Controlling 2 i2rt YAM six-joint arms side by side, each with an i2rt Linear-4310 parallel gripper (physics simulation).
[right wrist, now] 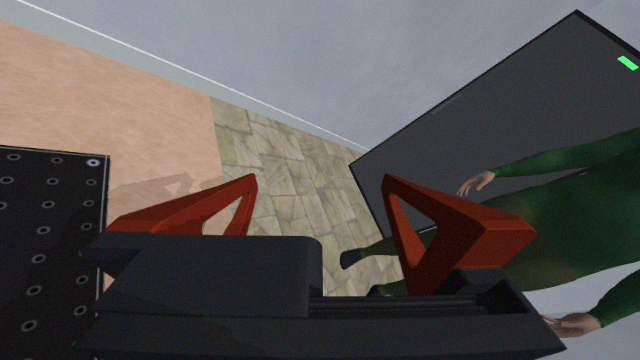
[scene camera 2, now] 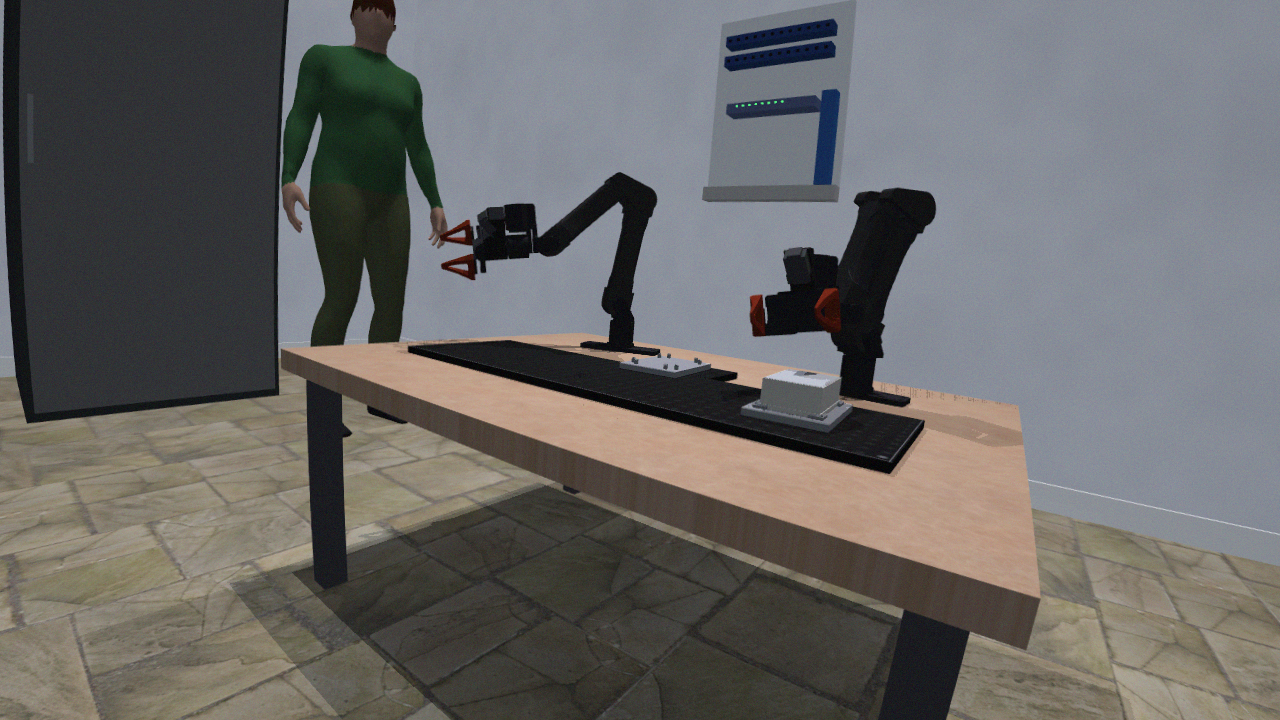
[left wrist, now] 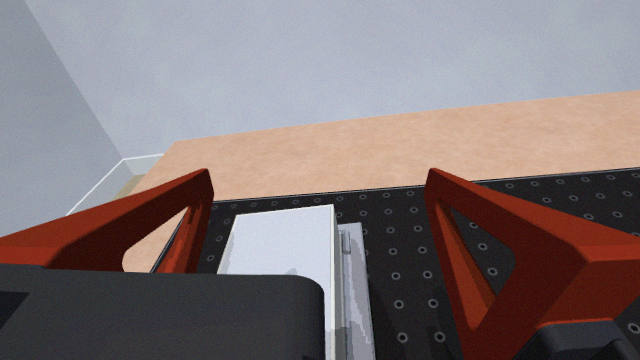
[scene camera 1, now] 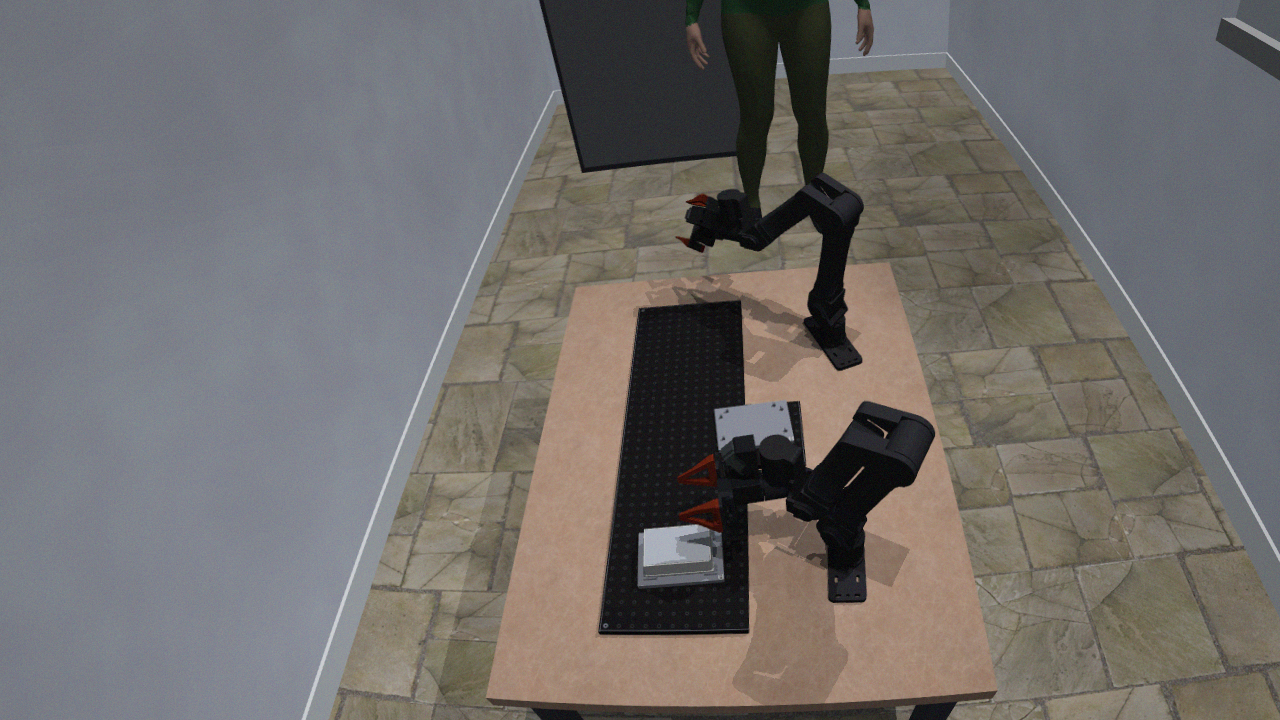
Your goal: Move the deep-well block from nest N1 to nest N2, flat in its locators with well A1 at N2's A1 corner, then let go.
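Frame: origin at the left arm's base, x ahead, y left, z up, level; millimetres.
Seen in the pictures: left gripper, fingertip midpoint: (scene camera 2: 782, 315) (left wrist: 318, 180) (scene camera 1: 678, 498); right gripper, fingertip midpoint: (right wrist: 319, 180) (scene camera 2: 440, 251) (scene camera 1: 682, 219); left arm's base at its link origin: (scene camera 2: 854, 394) (scene camera 1: 845, 555); right arm's base at its link origin: (scene camera 2: 620, 350) (scene camera 1: 832, 341).
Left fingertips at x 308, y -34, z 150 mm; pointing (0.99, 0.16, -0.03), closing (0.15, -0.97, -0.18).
Note:
Offsets run from my left fingertips to a thing's middle. Level surfaces: height alone.
The white deep-well block {dx +9, dy +49, dz -105 mm} (scene camera 1: 677, 546) (scene camera 2: 799, 394) (left wrist: 285, 242) sits on a grey nest plate {dx +8, dy +48, dz -128 mm} (scene camera 1: 683, 582) (scene camera 2: 776, 417) (left wrist: 356, 280) near the lower end of the black board in scene camera 1. A second grey nest plate {dx -121, dy -284, dz -126 mm} (scene camera 1: 753, 420) (scene camera 2: 666, 368) with several small pegs holds no block; the left arm hides part of it in scene camera 1. My left gripper (scene camera 1: 680, 497) (scene camera 2: 793, 313) (left wrist: 318, 180) is open, above and beside the block, with nothing between its fingers. My right gripper (scene camera 1: 683, 221) (scene camera 2: 443, 250) (right wrist: 319, 180) is open and empty, far from both nests. The N1 and N2 labels and well A1 cannot be made out.
The perforated black board {dz -137 mm} (scene camera 1: 684, 358) (scene camera 2: 537, 368) (left wrist: 400, 215) (right wrist: 45, 200) lies on the wooden table {dz -150 mm} (scene camera 1: 572, 429) (scene camera 2: 626, 443). A person in green (scene camera 1: 776, 53) (scene camera 2: 362, 134) stands beyond the table's far end, near a dark cabinet (scene camera 1: 653, 80) (scene camera 2: 147, 197).

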